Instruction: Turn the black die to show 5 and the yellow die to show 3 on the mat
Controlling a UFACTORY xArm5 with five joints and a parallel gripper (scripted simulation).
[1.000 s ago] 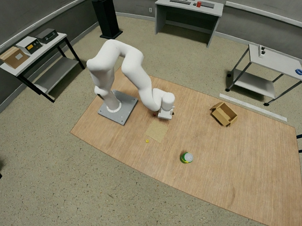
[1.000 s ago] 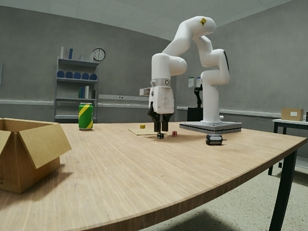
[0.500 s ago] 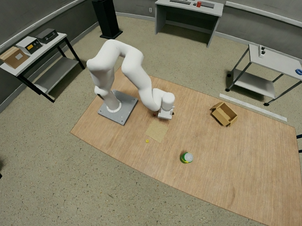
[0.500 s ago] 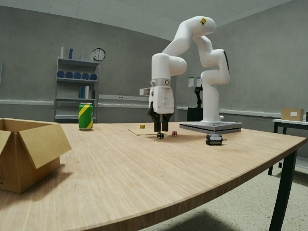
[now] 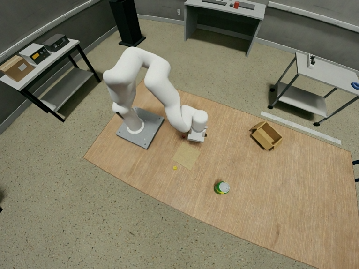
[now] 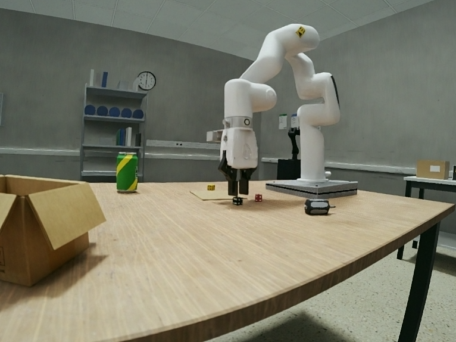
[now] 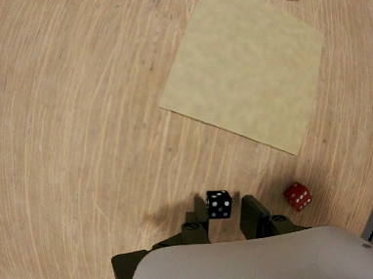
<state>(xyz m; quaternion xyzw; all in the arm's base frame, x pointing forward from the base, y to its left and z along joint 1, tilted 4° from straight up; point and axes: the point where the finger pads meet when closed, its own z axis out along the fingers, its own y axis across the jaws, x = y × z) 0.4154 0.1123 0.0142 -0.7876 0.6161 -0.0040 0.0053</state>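
Right now my hand is 40 mm above the black die. From my hand the other things lie so: small black device: 170 mm to the left, 130 mm behind, 30 mm below; then tan mat: 130 mm to the right, 40 mm below; then red die: 80 mm behind, 40 mm below, 20 mm to the right.
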